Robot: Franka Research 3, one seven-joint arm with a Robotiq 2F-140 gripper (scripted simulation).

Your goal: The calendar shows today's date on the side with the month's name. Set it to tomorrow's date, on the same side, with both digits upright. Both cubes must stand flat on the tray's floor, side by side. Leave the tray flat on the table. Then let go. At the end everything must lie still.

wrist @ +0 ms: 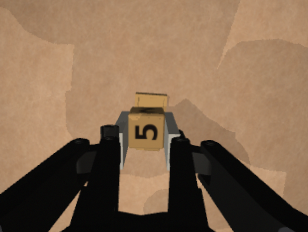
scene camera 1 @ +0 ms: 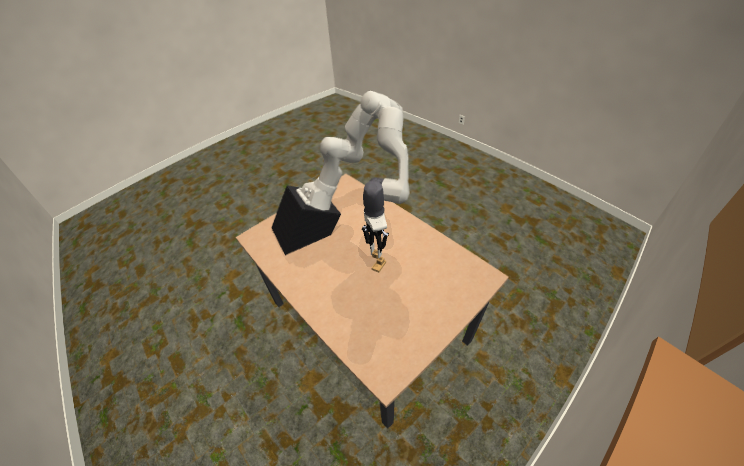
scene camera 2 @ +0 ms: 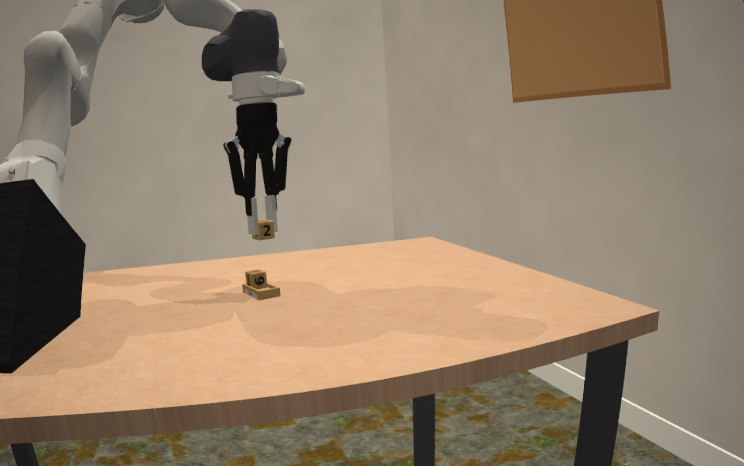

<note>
I see my gripper (scene camera 2: 263, 232).
My gripper is seen too in the wrist view (wrist: 146, 125).
</note>
